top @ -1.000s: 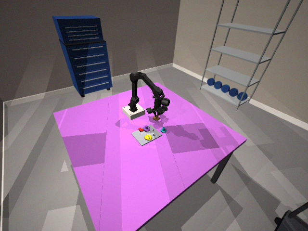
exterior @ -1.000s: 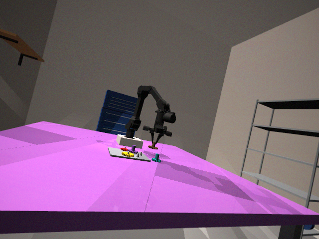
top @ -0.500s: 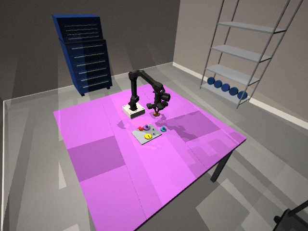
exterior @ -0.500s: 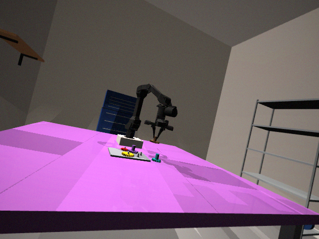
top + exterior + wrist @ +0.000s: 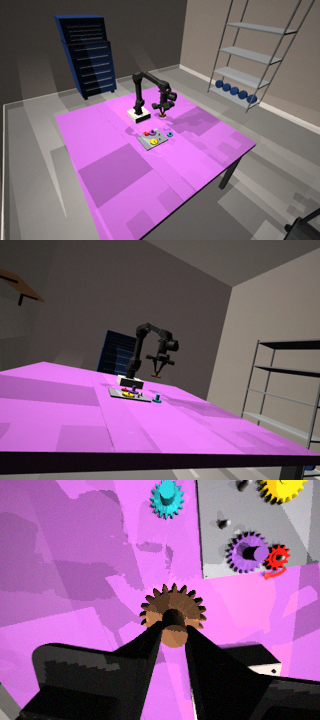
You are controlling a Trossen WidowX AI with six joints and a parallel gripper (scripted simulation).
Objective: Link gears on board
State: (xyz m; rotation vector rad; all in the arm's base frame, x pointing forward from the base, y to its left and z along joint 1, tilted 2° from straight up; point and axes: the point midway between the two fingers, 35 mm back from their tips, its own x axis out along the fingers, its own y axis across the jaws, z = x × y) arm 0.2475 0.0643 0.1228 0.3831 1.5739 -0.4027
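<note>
The cyan gear lies 13 cm ahead of my gripper tip, 4 cm to the right of it and 13 cm below it. From my gripper tip the other things lie so: red gear 1 cm behind, 18 cm to the right, 13 cm below; purple gear 1 cm ahead, 14 cm to the right, 13 cm below; brown gear 1 cm below.
</note>
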